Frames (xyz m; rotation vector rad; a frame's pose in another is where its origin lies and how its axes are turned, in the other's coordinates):
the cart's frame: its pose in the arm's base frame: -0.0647 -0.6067 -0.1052 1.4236 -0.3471 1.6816
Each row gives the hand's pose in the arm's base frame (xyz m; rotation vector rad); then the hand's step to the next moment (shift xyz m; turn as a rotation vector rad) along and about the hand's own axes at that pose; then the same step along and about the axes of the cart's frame.
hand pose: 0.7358 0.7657 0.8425 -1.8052 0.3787 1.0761
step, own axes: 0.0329 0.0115 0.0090 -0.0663 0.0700 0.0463
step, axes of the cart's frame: -0.0269 -0.0206 -0.0122 -0.0025 0.0868 -0.0624
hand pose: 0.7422 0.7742 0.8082 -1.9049 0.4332 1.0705
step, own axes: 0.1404 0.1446 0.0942 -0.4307 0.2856 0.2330
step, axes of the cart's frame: -0.1882 -0.0285 -0.1152 0.1010 0.4672 -0.3048
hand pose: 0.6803 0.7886 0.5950 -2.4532 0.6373 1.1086
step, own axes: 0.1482 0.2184 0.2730 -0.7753 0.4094 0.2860
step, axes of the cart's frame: -0.3273 0.0942 -0.1679 0.2846 0.7571 -0.4430
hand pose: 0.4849 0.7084 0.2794 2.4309 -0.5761 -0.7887
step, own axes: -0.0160 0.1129 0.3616 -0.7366 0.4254 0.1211
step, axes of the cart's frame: -0.2610 0.2604 -0.0885 0.3978 0.6806 -0.3417
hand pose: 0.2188 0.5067 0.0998 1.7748 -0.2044 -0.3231
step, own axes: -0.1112 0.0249 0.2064 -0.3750 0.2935 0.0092
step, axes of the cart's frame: -0.0833 0.2206 -0.0014 0.2938 0.3407 -0.1565
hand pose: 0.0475 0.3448 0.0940 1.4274 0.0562 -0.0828
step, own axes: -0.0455 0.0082 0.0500 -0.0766 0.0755 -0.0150
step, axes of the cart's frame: -0.0053 0.0673 0.0092 0.0799 0.0616 -0.0401
